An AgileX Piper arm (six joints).
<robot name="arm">
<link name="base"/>
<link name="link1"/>
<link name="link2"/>
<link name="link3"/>
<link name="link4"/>
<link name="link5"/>
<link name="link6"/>
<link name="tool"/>
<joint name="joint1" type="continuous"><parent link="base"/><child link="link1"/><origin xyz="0.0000 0.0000 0.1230"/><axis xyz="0 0 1"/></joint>
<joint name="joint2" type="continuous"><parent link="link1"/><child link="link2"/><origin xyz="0.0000 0.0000 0.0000" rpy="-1.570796 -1.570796 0.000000"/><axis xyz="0 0 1"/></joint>
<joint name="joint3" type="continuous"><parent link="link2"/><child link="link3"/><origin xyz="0.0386 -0.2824 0.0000"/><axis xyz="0 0 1"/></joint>
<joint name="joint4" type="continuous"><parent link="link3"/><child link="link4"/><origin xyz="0.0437 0.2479 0.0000" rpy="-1.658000 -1.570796 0.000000"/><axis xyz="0 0 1"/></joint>
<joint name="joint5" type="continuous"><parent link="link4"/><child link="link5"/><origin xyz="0.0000 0.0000 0.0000" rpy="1.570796 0.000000 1.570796"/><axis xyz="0 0 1"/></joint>
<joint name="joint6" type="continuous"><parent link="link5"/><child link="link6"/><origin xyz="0.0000 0.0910 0.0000" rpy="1.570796 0.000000 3.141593"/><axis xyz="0 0 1"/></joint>
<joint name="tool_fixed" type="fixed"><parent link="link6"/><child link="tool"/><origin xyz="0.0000 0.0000 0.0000"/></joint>
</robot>
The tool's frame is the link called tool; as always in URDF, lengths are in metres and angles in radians. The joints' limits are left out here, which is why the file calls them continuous.
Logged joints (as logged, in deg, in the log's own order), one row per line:
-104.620, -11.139, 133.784, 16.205, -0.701, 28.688
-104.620, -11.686, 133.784, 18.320, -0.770, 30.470
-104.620, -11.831, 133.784, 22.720, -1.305, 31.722
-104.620, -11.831, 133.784, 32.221, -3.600, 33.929
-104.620, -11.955, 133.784, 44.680, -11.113, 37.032
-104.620, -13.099, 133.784, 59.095, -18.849, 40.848
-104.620, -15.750, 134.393, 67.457, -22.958, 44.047
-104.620, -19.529, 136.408, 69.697, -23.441, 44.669
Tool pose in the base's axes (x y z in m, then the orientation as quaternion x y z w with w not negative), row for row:
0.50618, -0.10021, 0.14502, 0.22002, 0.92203, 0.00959, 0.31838
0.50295, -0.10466, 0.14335, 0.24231, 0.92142, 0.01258, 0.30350
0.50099, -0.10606, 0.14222, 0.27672, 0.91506, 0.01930, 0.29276
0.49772, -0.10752, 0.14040, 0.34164, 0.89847, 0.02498, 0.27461
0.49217, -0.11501, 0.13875, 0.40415, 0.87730, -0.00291, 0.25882
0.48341, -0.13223, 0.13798, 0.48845, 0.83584, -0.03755, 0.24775
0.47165, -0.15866, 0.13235, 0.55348, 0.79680, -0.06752, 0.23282
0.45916, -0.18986, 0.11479, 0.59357, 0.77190, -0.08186, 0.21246
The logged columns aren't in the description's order. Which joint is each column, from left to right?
Columns, left to right: joint3, joint1, joint2, joint6, joint4, joint5.
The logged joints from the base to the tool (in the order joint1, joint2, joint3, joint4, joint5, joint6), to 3 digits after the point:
-11.139, 133.784, -104.620, -0.701, 28.688, 16.205
-11.686, 133.784, -104.620, -0.770, 30.470, 18.320
-11.831, 133.784, -104.620, -1.305, 31.722, 22.720
-11.831, 133.784, -104.620, -3.600, 33.929, 32.221
-11.955, 133.784, -104.620, -11.113, 37.032, 44.680
-13.099, 133.784, -104.620, -18.849, 40.848, 59.095
-15.750, 134.393, -104.620, -22.958, 44.047, 67.457
-19.529, 136.408, -104.620, -23.441, 44.669, 69.697

